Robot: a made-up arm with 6 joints.
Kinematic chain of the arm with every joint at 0, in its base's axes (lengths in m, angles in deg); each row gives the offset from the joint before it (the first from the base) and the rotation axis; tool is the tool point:
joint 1: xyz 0 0 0.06 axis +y
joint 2: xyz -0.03 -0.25 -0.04 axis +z
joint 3: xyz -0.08 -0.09 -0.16 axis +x
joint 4: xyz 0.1 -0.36 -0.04 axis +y
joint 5: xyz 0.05 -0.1 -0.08 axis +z
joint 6: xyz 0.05 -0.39 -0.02 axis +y
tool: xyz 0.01 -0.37 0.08
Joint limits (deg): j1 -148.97..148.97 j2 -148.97..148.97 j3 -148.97..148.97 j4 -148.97..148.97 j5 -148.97..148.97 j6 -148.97..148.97
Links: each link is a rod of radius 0.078 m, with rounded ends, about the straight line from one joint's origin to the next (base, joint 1, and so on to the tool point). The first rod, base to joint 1, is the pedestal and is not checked.
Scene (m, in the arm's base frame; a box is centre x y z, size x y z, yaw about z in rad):
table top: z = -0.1
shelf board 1: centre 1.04 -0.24 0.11 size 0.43 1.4 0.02 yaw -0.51
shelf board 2: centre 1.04 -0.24 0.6 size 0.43 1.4 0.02 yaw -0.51
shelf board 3: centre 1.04 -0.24 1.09 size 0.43 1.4 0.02 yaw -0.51
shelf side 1: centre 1.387 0.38 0.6 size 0.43 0.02 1 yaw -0.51
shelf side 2: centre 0.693 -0.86 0.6 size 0.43 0.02 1 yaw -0.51
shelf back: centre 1.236 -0.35 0.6 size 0.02 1.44 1 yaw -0.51
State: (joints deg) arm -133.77 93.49 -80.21 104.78 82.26 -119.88
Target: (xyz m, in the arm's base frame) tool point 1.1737 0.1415 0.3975
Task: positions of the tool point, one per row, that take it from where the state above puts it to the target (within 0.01 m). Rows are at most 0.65 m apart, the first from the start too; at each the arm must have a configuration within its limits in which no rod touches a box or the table.
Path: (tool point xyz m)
1: -0.4777 -0.2515 0.9876
2: 0.0585 -0.0057 1.1026
3: 0.5722 0.1908 0.8768
4: 0.8781 0.3069 0.3975
5: 0.9796 0.2674 0.4160
6: 1.0801 0.2103 0.4165
7: 1.1737 0.1415 0.3975

